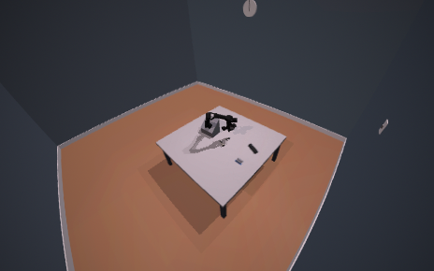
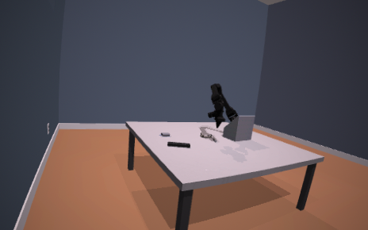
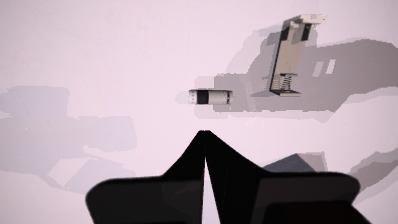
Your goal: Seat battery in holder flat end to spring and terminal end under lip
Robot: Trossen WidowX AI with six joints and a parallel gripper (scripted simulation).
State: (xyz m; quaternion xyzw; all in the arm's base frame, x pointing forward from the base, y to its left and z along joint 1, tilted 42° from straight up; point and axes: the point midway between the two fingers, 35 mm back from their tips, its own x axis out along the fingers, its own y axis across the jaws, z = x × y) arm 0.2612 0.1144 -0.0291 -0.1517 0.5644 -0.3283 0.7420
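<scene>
The battery lies 10 mm behind my gripper tip, 20 mm to the right of it and 110 mm below it. From my gripper tip the other things lie so: black bar 350 mm ahead, 70 mm to the left, 100 mm below.
</scene>
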